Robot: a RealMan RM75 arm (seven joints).
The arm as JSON. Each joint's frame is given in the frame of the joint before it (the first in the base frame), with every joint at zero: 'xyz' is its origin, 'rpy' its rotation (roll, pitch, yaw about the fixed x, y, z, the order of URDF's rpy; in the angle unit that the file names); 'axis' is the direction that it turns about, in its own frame. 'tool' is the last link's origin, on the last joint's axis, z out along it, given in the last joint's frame.
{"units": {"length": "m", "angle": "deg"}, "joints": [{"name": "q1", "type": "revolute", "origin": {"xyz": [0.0, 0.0, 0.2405], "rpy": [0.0, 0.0, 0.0]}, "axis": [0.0, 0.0, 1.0]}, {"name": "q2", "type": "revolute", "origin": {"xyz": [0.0, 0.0, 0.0], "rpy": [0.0, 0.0, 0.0]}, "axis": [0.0, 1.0, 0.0]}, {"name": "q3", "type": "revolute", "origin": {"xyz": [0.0, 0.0, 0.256], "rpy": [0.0, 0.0, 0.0]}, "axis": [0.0, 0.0, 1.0]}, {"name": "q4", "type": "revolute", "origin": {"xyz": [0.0, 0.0, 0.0], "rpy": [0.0, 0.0, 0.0]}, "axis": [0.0, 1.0, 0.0]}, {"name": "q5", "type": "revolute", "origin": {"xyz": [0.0, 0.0, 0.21], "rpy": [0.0, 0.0, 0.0]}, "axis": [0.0, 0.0, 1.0]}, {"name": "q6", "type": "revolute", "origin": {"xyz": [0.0, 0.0, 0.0], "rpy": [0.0, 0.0, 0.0]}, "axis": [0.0, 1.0, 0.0]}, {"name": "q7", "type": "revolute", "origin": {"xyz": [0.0, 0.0, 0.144], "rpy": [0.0, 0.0, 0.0]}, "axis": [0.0, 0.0, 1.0]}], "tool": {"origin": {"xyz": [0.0, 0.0, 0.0], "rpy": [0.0, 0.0, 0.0]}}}
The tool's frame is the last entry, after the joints.
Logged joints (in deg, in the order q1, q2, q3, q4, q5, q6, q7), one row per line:
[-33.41, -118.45, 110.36, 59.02, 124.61, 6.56, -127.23]
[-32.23, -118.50, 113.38, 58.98, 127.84, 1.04, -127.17]
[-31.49, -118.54, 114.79, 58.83, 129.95, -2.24, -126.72]
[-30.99, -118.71, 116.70, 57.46, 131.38, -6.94, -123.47]
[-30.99, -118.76, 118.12, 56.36, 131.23, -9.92, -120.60]
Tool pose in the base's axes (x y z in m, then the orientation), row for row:
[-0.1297, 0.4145, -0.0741, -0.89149, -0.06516, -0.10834, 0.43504]
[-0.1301, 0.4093, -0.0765, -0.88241, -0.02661, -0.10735, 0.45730]
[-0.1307, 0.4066, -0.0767, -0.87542, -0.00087, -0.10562, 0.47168]
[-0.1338, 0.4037, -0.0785, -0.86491, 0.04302, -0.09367, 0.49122]
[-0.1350, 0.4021, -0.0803, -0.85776, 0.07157, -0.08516, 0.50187]
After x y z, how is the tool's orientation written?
As a quaternion, x y z w.
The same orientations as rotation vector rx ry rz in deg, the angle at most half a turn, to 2 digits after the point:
[-127.15, -9.29, -15.45]
[-124.60, -3.76, -15.16]
[-122.82, -0.12, -14.82]
[-120.31, 5.98, -13.03]
[-118.76, 9.91, -11.79]

